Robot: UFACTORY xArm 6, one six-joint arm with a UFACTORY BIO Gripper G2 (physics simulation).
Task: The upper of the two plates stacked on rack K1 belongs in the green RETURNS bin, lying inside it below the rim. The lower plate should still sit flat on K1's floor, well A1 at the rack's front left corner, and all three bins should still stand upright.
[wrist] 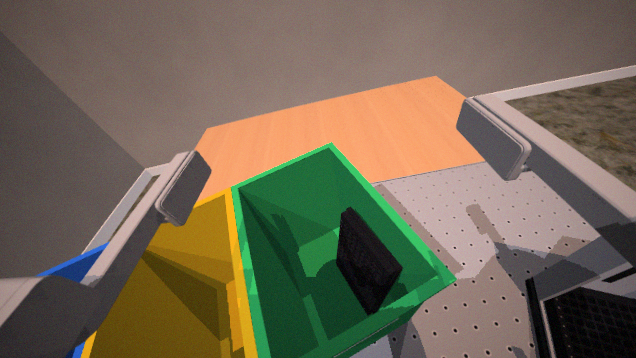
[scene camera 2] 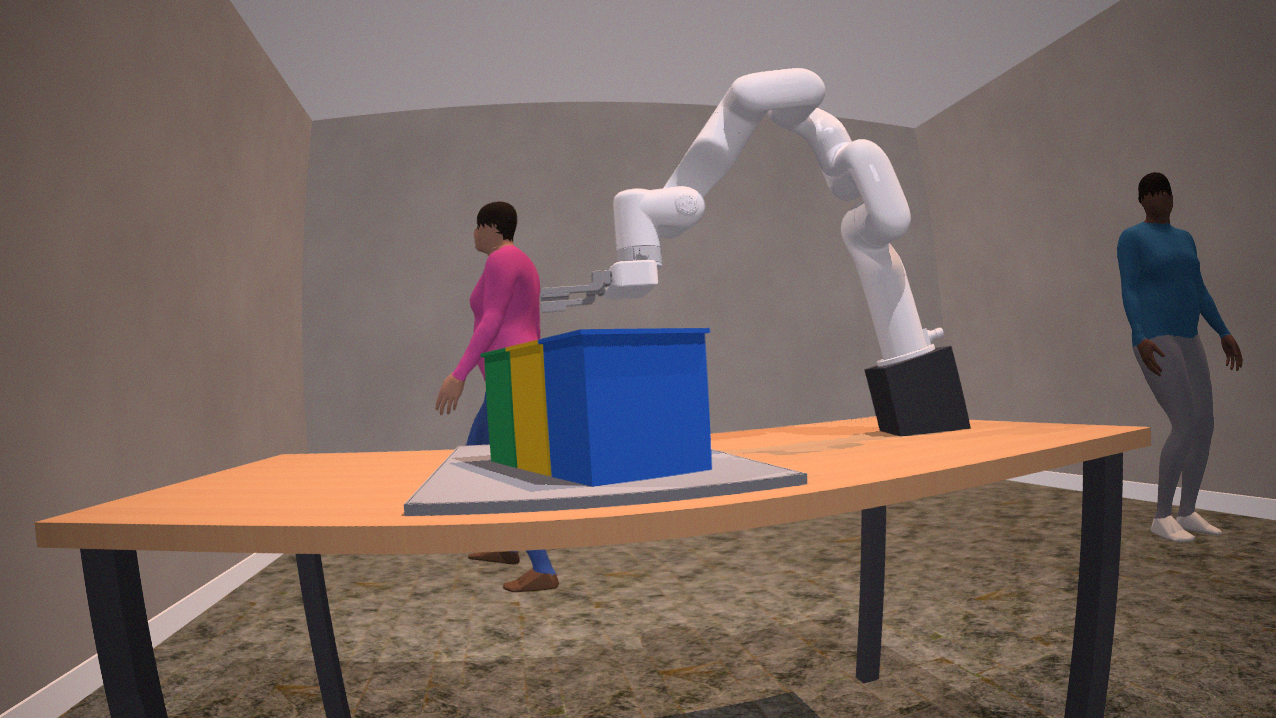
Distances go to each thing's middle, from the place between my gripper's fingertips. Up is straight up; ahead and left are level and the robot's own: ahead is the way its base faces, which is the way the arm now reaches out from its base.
Now: hand 170 mm above the green returns bin (scene camera 2: 498, 382) and 30 mm to the right of it. Also, from my hand: blue bin (scene camera 2: 623, 405): 260 mm to the left, 170 mm below, 110 mm behind; yellow bin (scene camera 2: 527, 359): 170 mm below, 140 mm to the left, 50 mm behind.
